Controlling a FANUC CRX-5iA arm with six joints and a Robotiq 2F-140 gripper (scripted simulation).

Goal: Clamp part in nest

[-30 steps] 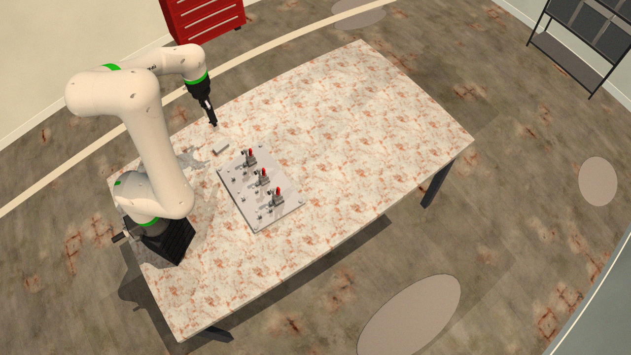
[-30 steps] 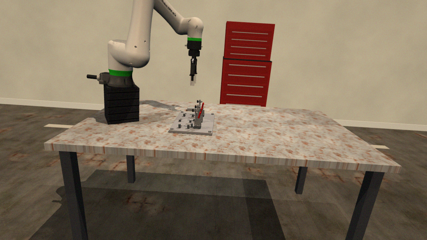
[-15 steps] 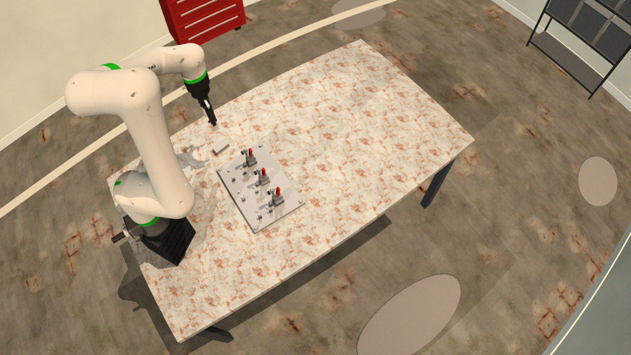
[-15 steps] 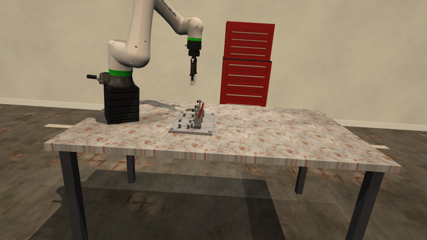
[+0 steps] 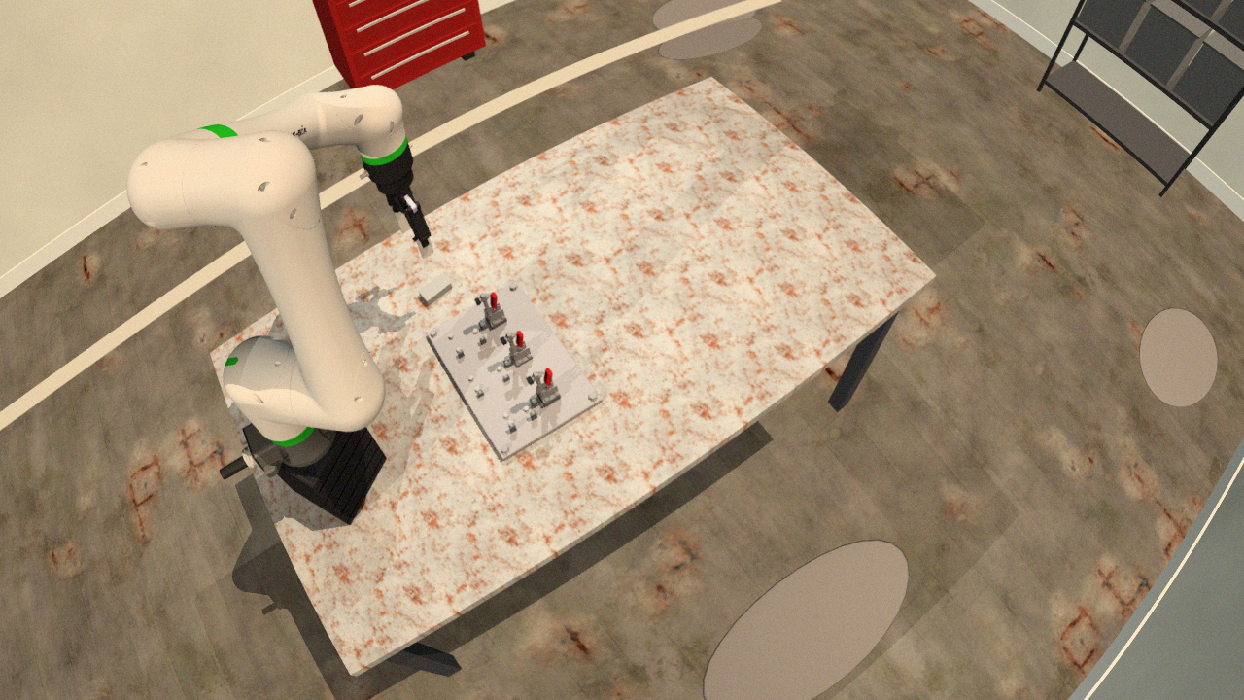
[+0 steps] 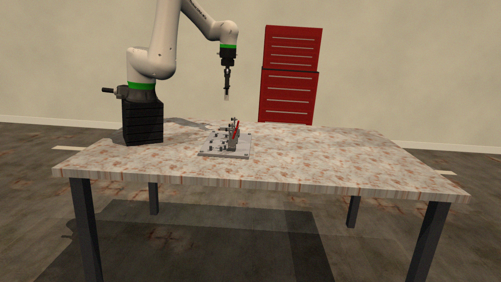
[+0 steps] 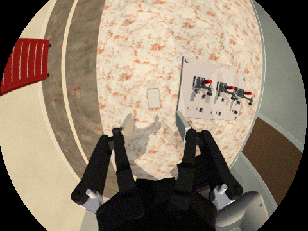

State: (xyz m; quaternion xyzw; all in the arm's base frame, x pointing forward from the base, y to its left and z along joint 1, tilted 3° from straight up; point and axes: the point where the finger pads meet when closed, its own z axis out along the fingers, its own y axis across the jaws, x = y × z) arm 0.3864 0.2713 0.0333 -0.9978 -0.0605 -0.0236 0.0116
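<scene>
Now: the grey block 20 cm below my hand. Also, from my hand: plate: 27 cm to the right, 21 cm below, 5 cm ahead.
</scene>
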